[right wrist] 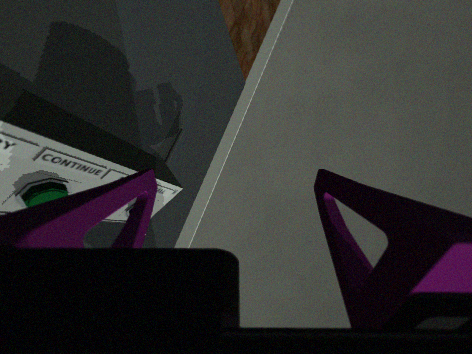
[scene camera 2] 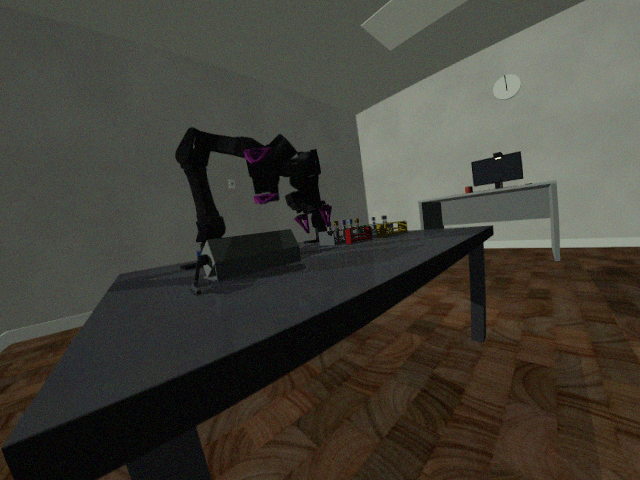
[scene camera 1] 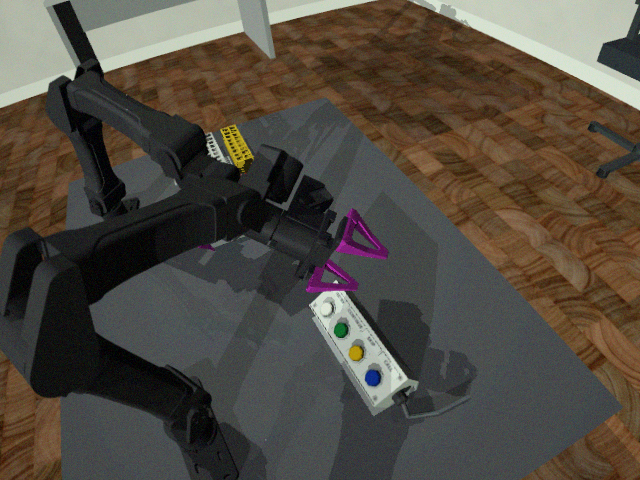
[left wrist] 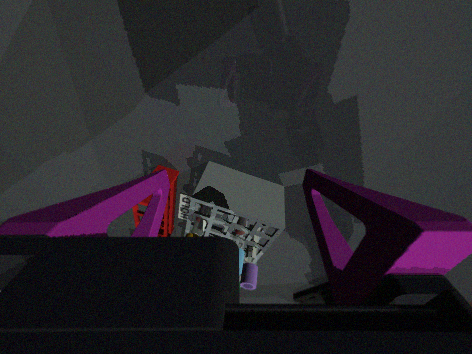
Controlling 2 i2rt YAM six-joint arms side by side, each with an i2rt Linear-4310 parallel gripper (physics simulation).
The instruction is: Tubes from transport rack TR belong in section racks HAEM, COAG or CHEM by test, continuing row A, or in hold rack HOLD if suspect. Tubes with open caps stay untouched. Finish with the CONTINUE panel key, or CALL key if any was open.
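Places are measured from the left arm's base along level axes (x ahead, y left, z up), in centimetres.
Where they show: left gripper, between the fingertips: (scene camera 2: 318,230) (left wrist: 236,176); right gripper, between the fingertips: (right wrist: 235,177) (scene camera 2: 258,184) (scene camera 1: 371,272); right arm's base, origin of its link: (scene camera 1: 198,433).
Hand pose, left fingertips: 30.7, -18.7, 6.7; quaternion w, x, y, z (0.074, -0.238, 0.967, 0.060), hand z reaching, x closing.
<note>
After its pixels a point has its place, as x, y, z.
My left gripper (scene camera 2: 317,227) {30.7, -18.7, 6.7} (left wrist: 236,176) {30.7, -18.7, 6.7} is open, with nothing between its fingers. Below it in the left wrist view, the white HOLD rack (left wrist: 245,195) {27.9, -14.2, 3.3} is partly hidden by the gripper body. A tube with a purple cap (left wrist: 249,276) {24.3, -10.0, 8.8} and a light blue cap (left wrist: 241,260) {26.2, -11.7, 8.5} show at its lower end. A red rack (left wrist: 173,179) {35.3, -9.5, 1.5} (scene camera 2: 348,236) {36.8, -9.3, 2.9} is partly behind the left finger. My right gripper (scene camera 1: 371,270) {54.1, -45.8, 19.7} (right wrist: 235,177) {54.1, -45.8, 19.7} is open and empty, above the far end of the key panel (scene camera 1: 361,335) {51.5, -49.1, 7.3} (scene camera 2: 253,253) {56.1, -49.5, 4.1}. Its green key (scene camera 1: 340,329) {48.4, -46.9, 7.0} (right wrist: 46,196) {48.5, -46.4, 7.2} sits by the CONTINUE label. Cap states and rack TR are unclear.
A yellow rack (scene camera 1: 235,144) {33.0, 18.1, 5.8} (scene camera 2: 398,227) {32.3, 24.3, 3.0} and a white rack (scene camera 1: 213,147) {26.6, 19.0, 5.8} stand at the back of the table in scene camera 1. The right arm covers the middle. The panel's cable (scene camera 1: 439,411) {61.1, -62.4, 0.7} curls from its near end. A desk with a monitor (scene camera 2: 497,168) stands beyond.
</note>
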